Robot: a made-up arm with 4 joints.
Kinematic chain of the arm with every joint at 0, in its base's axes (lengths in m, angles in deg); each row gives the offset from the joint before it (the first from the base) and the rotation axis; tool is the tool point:
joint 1: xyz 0 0 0.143 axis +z
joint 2: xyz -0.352 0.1 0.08 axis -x
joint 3: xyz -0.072 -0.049 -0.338 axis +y
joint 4: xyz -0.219 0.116 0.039 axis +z
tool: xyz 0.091 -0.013 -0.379
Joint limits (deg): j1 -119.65..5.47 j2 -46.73..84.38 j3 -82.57..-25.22 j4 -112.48..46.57
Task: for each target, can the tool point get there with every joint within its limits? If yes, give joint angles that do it. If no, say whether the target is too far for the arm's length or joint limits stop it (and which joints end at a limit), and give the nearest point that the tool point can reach.
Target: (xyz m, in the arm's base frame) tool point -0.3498 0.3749 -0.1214
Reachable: yes | joints -109.81 65.88 -52.27 20.77
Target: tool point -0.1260 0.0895 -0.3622
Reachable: yes | joints -17.04 15.60 -71.09 34.56
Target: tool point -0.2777 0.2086 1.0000
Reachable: no: joint limits stop it (at a limit: joint 2, joint 3) | nearest point -0.3897 0.2928 0.1882 | short by 0.824 m
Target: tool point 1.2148 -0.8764 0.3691
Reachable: no: too far | nearest point 0.6178 -0.1681 -0.0961 | short by 1.037 m
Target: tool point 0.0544 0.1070 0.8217
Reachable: no: joint limits stop it (at a limit: joint 1, joint 2, joint 3) | nearest point -0.3286 0.3110 0.1743 | short by 0.779 m
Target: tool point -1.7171 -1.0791 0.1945
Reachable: no: too far | nearest point -0.7088 -0.4454 0.1607 | short by 1.191 m
